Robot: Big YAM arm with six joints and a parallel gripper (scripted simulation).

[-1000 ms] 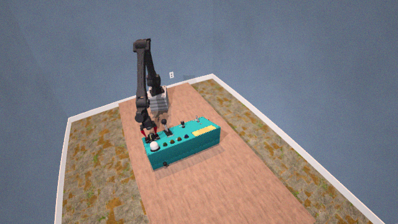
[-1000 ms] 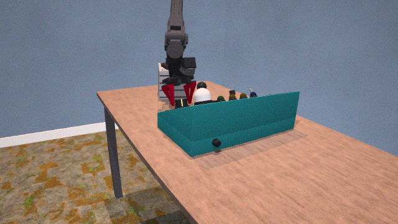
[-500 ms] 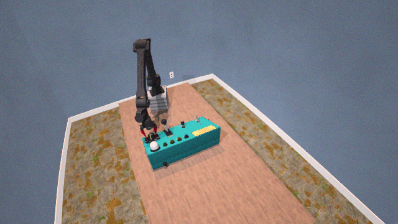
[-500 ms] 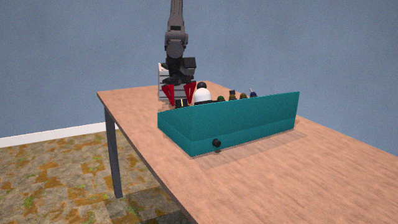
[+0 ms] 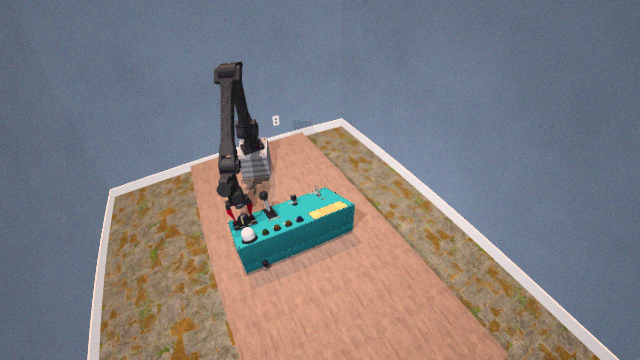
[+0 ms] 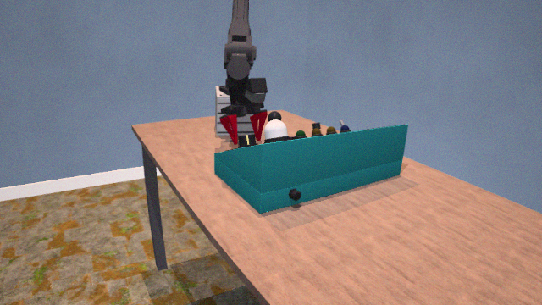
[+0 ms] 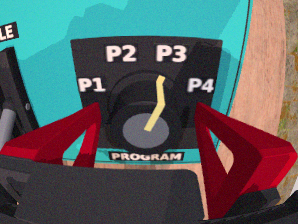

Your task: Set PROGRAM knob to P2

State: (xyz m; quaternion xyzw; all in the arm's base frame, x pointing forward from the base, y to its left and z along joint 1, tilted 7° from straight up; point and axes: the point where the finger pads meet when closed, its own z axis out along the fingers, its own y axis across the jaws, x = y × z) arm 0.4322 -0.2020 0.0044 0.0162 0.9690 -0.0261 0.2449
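Now: hand 2 cm past the black-ball lever, 12 cm to the right of it and 1 cm below it. Round my hand: teal console 4 cm ahead, 18 cm to the left, 2 cm below; mode knob 1 cm ahead, 24 cm to the left; toggle 1 cm ahead, 36 cm to the left.
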